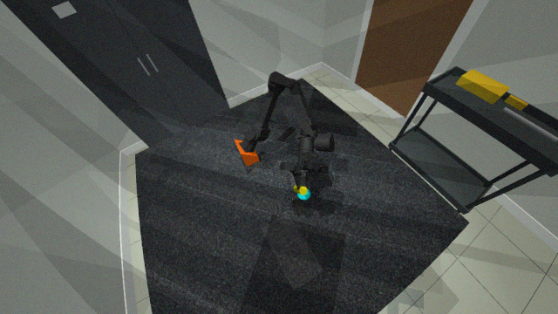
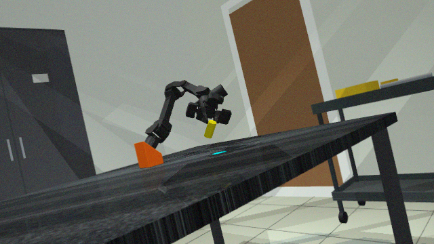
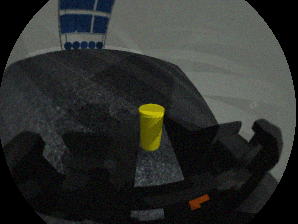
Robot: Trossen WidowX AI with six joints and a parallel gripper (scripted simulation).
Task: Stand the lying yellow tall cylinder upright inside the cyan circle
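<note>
My gripper tip is now 12 cm above the cyan circle, 3 cm to the right of it and 2 cm past it. Round my gripper tip: yellow tall cylinder (2 cm below, 1 cm behind).
</note>
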